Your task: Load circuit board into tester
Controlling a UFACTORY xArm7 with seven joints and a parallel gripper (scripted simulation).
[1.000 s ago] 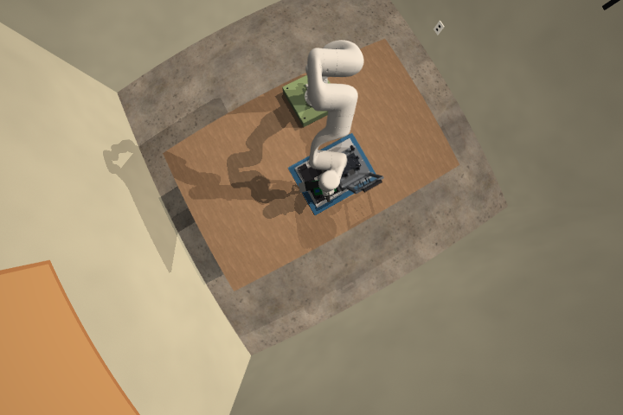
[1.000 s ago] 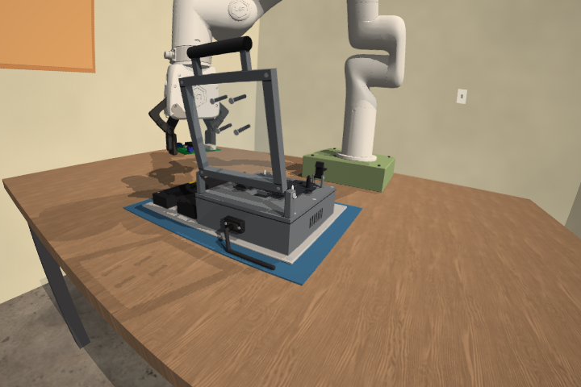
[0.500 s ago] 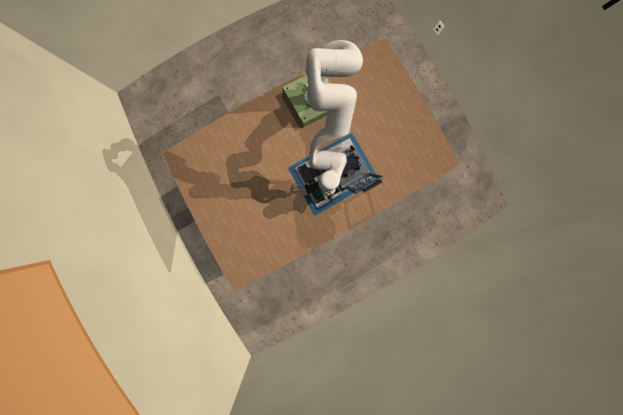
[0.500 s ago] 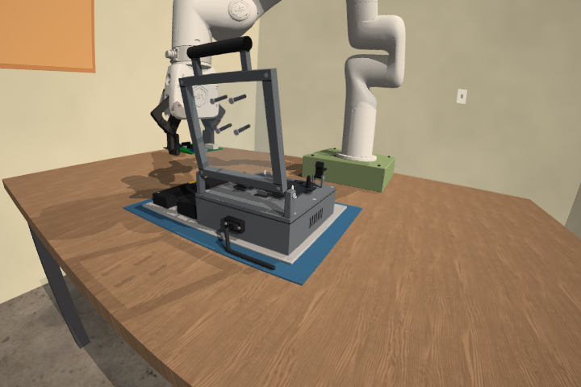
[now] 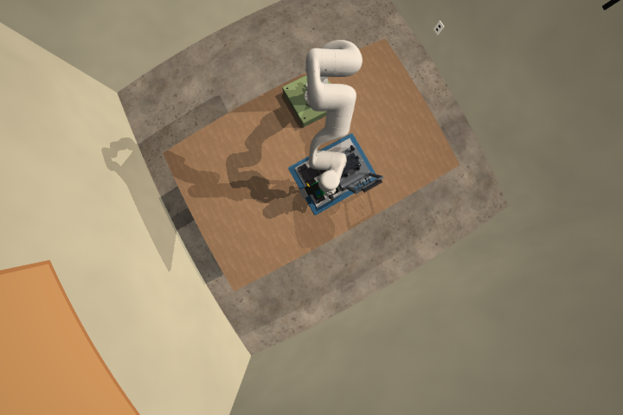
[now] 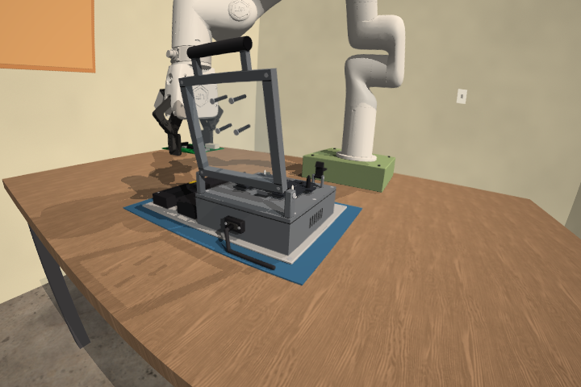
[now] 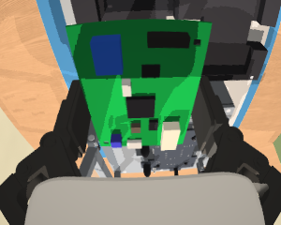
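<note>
My gripper is now right at the green circuit board. From my hand the other things lie so: latch hook 240 mm to the left, 80 mm behind, 40 mm below; then tester lid 160 mm to the left, 100 mm ahead, 60 mm above.
</note>
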